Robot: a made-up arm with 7 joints. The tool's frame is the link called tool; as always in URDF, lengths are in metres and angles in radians. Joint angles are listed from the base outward. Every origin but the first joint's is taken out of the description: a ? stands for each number. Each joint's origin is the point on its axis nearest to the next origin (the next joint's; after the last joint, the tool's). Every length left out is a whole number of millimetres.
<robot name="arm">
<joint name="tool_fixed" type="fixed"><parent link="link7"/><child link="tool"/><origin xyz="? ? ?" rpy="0 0 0"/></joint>
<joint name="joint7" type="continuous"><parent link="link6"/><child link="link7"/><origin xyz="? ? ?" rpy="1.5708 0 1.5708"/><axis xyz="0 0 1"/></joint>
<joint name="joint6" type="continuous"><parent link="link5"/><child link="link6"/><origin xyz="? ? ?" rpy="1.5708 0 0"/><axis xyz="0 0 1"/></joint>
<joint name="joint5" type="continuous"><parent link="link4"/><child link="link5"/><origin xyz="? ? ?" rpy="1.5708 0 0"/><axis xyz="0 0 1"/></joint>
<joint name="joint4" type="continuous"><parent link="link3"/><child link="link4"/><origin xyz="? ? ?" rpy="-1.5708 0 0"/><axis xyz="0 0 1"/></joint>
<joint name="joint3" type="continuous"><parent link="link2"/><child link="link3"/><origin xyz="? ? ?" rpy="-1.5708 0 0"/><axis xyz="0 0 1"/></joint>
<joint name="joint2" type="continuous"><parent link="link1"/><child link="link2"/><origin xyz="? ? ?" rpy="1.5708 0 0"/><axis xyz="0 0 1"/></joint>
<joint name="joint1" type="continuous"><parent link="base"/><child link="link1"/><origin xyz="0 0 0.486" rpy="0 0 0"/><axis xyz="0 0 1"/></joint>
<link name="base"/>
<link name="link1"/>
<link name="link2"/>
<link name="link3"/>
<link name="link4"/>
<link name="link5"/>
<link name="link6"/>
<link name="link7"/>
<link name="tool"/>
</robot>
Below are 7 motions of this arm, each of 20 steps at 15 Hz.
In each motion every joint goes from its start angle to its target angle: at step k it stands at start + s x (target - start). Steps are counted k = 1, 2, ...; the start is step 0. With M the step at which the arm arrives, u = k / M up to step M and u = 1 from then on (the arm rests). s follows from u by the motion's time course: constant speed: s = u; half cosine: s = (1 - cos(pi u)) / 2; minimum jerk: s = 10 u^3 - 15 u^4 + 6 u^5.
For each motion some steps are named. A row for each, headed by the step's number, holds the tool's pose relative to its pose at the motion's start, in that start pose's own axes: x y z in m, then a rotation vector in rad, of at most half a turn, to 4 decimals.
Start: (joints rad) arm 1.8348 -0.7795 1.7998 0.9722 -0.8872 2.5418 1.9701
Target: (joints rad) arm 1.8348 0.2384 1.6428 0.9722 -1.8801 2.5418 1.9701
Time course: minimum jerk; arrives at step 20
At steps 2, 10, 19, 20:
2: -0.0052 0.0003 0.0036 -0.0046 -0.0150 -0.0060
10: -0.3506 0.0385 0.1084 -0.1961 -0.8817 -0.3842
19: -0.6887 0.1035 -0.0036 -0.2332 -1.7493 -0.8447
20: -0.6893 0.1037 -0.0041 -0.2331 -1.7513 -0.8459

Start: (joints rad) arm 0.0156 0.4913 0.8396 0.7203 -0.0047 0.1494 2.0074
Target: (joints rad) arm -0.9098 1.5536 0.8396 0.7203 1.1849 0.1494 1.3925
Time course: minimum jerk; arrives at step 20
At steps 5, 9, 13, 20:
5: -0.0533 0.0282 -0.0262 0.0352 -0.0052 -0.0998
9: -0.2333 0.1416 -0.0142 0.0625 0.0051 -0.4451
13: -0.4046 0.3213 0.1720 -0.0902 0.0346 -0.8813
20: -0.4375 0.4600 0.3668 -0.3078 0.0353 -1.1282

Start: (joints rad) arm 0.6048 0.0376 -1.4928 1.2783 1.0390 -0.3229 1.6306
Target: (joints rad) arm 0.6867 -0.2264 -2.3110 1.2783 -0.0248 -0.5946 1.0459
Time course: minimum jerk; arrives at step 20
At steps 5, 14, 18, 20:
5: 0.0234 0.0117 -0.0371 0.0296 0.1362 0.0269
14: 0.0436 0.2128 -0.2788 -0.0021 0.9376 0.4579
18: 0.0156 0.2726 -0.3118 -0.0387 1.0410 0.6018
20: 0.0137 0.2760 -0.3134 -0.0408 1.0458 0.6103

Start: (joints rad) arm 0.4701 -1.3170 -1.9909 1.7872 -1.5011 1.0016 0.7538
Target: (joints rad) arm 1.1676 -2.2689 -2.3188 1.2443 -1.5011 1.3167 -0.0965
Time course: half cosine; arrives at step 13
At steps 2, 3, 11, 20:
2: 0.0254 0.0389 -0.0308 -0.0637 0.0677 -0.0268
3: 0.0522 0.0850 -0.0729 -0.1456 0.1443 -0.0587
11: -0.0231 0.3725 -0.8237 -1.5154 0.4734 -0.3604
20: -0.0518 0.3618 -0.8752 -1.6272 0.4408 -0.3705

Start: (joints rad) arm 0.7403 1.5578 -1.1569 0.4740 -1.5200 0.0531 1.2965
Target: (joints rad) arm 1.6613 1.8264 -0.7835 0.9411 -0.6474 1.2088 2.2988
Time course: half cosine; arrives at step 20
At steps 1, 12, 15, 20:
1: -0.0051 -0.0026 0.0032 0.0068 -0.0081 -0.0006
12: -0.5787 -0.0235 0.2422 0.1090 -1.1449 0.4225
15: -0.7379 0.0562 0.2755 -0.1443 -1.4433 0.7162
20: -0.8419 0.1348 0.2870 -0.4049 -1.5883 0.9684

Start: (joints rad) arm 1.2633 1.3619 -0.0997 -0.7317 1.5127 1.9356 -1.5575
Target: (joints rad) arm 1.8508 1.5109 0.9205 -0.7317 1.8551 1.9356 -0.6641
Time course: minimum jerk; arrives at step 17
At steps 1, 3, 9, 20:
1: 0.0000 0.0012 0.0004 -0.0022 -0.0005 0.0031
3: 0.0002 0.0275 0.0075 -0.0501 -0.0086 0.0686
9: 0.0229 0.3620 0.0169 -0.6338 0.1686 0.9453
20: 0.0679 0.6079 -0.0763 -0.9436 0.7236 1.6888

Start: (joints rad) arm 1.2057 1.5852 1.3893 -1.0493 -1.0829 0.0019 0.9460
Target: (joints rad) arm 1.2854 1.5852 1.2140 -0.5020 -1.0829 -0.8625 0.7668
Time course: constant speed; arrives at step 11
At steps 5, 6, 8, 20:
5: -0.0968 -0.0749 0.0580 -0.4053 -0.1956 -0.2833
6: -0.1174 -0.0845 0.0704 -0.4927 -0.2300 -0.3340
8: -0.1588 -0.0982 0.0956 -0.6736 -0.2950 -0.4271
20: -0.2193 -0.1055 0.1336 -0.9599 -0.3840 -0.5416

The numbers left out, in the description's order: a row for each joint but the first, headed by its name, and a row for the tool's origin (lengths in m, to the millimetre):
tool: 0 0 0
joint7: 0.012 0.086 0
joint6: 0 -0.102 0
joint5: -0.024 -0.519 0
joint4: 0.013 0.05 0
joint3: 0 0.287 0
joint2: 0 -0.063 0

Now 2 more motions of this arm.
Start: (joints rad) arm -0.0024 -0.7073 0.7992 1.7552 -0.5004 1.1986 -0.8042
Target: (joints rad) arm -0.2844 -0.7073 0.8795 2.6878 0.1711 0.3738 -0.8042
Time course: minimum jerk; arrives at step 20
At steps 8, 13, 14, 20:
8: -0.0881 -0.1512 0.0796 0.4976 -0.2123 0.1979
13: -0.1901 -0.4200 0.0874 1.2321 -0.4766 0.4407
14: -0.2019 -0.4652 0.0758 1.3536 -0.5136 0.4764
20: -0.2226 -0.5654 0.0367 1.6309 -0.5896 0.5540

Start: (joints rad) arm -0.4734 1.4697 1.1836 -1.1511 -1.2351 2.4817 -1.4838
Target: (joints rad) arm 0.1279 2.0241 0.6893 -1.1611 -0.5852 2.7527 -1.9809
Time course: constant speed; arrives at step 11
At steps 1, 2, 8, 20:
1: -0.0337 0.0224 0.0256 -0.0992 -0.0753 -0.0455
2: -0.0669 0.0475 0.0490 -0.1990 -0.1496 -0.0924
8: -0.2348 0.2479 0.1428 -0.8112 -0.5646 -0.3681
20: -0.2848 0.3722 0.1614 -1.1249 -0.7431 -0.4716

